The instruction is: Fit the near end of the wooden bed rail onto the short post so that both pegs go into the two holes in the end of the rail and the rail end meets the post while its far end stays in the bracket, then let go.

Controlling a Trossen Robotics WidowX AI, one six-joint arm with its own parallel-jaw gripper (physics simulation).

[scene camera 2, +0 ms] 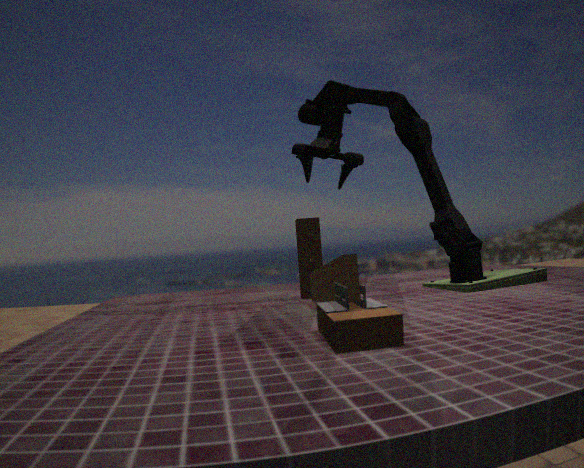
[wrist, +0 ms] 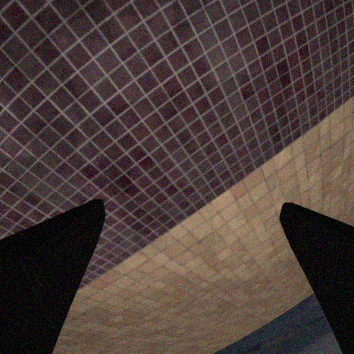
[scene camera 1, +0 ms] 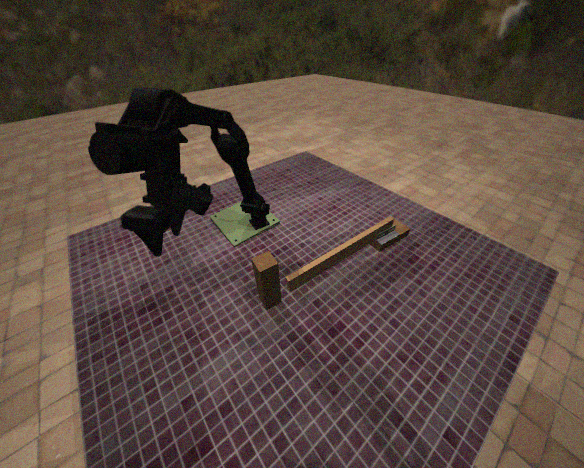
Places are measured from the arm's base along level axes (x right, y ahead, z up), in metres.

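Where they show: gripper, fingertip midpoint: (scene camera 2: 323,185) (wrist: 194,209) (scene camera 1: 167,244); arm's base, link origin: (scene camera 2: 468,280) (scene camera 1: 259,222).
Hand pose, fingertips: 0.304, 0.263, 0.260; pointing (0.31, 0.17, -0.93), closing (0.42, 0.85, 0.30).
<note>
Each offset is from my fingertips to the centre of the thing, as dx, dy, dz. "*": to the spot under its first point. Level surfaces: height alone.
The wooden bed rail @[-0.462, +0.067, -0.224] (scene camera 1: 340,254) (scene camera 2: 336,277) is a long bar. Its far end sits at the bracket (scene camera 1: 388,238) (scene camera 2: 342,295), metal on a low wooden block @[-0.685, +0.067, -0.258] (scene camera 2: 361,331). Its near end lies low beside the short post @[* -0.171, +0.093, -0.145] (scene camera 1: 267,281) (scene camera 2: 309,257), with a small gap between them in scene camera 1. The post stands upright. The pegs and the holes cannot be made out. My gripper (scene camera 1: 167,244) (scene camera 2: 324,185) (wrist: 194,209) is open and empty, high in the air above the post's height and apart from post and rail. The rail does not show in the wrist view.
The arm's green base plate (scene camera 1: 227,231) (scene camera 2: 520,277) lies on the far side of the rail in scene camera 1. A purple tiled surface @[dz -0.276] (scene camera 1: 310,390) (scene camera 2: 165,400) (wrist: 150,100) bears everything, with tan paving (scene camera 1: 450,150) (wrist: 200,270) beyond its edge.
</note>
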